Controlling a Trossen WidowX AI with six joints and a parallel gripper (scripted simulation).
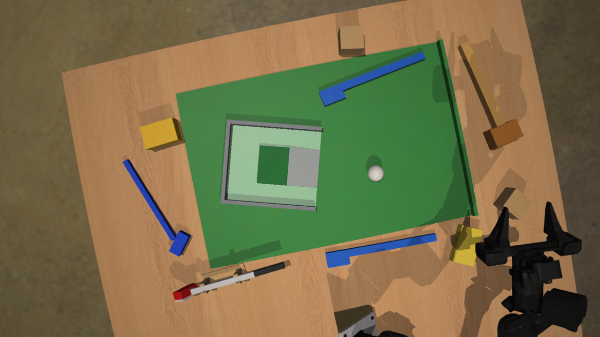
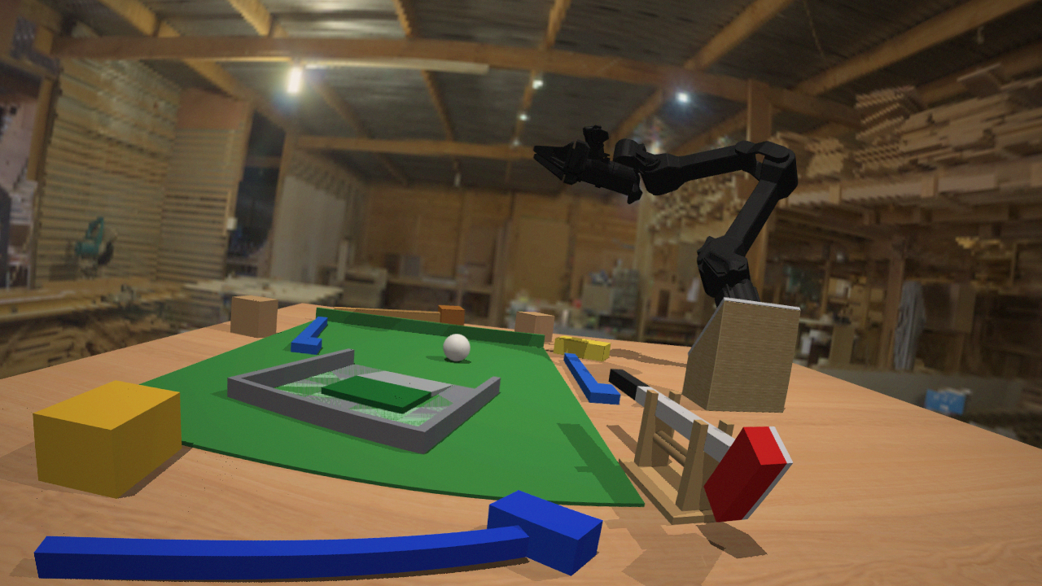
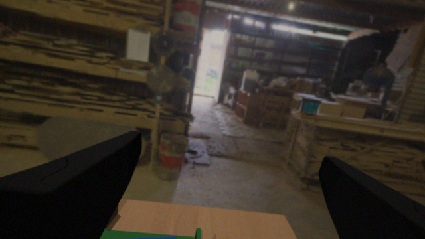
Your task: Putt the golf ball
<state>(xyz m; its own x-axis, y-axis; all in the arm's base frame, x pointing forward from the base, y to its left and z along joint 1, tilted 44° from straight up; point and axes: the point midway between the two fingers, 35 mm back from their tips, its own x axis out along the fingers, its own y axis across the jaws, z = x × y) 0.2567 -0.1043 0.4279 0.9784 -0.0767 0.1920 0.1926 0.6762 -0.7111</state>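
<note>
Right now the red putter is 64 cm to the left of my gripper tip, 33 cm below it and 3 cm behind it. From my gripper tip the other things lie so: white golf ball (36 cm below, 19 cm to the left, 12 cm ahead); then green mat (39 cm below, 30 cm to the left, 21 cm ahead); then wooden rack (66 cm to the left, 35 cm below, 3 cm behind).
</note>
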